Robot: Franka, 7 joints.
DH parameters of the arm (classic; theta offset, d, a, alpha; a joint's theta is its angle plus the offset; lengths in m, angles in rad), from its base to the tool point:
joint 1: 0 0.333 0 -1.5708
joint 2: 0 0 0 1.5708
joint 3: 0 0.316 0.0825 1.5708
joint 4: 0 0 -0.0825 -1.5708
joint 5: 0 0.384 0 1.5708
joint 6: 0 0 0.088 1.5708
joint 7: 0 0.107 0 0
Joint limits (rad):
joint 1: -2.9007..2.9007
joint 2: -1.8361..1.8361
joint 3: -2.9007..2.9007
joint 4: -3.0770..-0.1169
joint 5: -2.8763..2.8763
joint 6: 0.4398..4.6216
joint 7: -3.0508..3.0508
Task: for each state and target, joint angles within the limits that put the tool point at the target. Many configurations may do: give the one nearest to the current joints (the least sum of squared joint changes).
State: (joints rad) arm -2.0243 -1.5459 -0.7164 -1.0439 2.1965 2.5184 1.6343
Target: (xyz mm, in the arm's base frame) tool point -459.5 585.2 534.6
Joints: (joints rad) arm -1.6342 -1.6955 -1.0382 -1.2902 2.1988 2.6316 1.6343
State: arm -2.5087 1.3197 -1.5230 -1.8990 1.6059 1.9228 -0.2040
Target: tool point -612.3 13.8 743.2
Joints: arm -2.1168 1.1537 -2.1072 -1.4861 1.6552 2.0407 -0.2040
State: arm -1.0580 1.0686 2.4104 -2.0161 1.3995 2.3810 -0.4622
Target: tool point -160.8 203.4 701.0
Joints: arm -0.6584 1.1002 2.9007 -2.5131 1.3630 2.1167 -0.4622
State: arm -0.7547 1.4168 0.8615 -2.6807 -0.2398 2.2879 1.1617
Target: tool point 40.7 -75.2 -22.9
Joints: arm -0.9514 0.9825 0.0213 -2.6768 -0.3538 2.0726 1.1617
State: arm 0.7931 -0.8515 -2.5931 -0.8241 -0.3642 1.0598 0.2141
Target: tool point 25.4 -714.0 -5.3
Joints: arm 1.3153 -1.5464 -2.5303 -0.7258 -0.3894 1.7044 0.2141
